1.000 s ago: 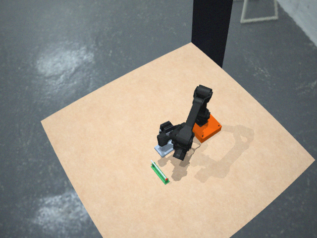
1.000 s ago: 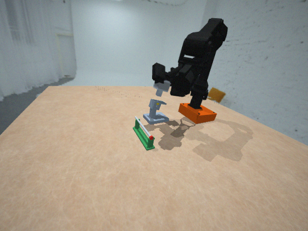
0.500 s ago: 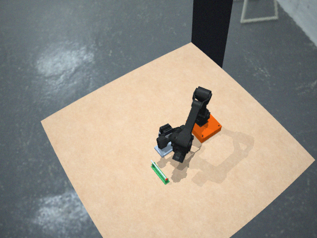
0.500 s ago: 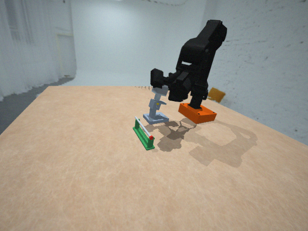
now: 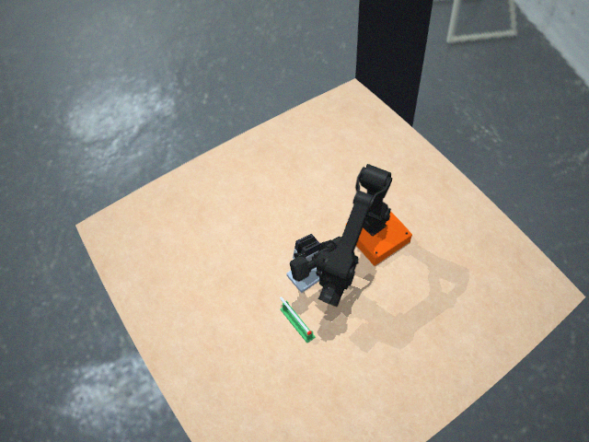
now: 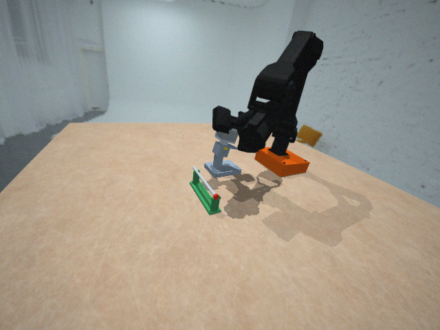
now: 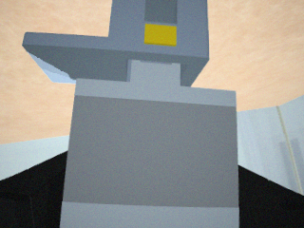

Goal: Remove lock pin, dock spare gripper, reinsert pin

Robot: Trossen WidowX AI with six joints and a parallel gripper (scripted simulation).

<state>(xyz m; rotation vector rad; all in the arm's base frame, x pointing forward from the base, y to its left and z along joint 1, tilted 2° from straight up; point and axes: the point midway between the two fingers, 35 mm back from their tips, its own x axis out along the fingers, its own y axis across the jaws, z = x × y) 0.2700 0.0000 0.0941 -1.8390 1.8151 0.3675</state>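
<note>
Right now the green cradle is 130 mm to the left of my gripper tip, 120 mm ahead of it and 110 mm below it. Also, from my gripper tip: spare gripper: 10 mm to the left; then mount: 90 mm below, 20 mm to the left.
</note>
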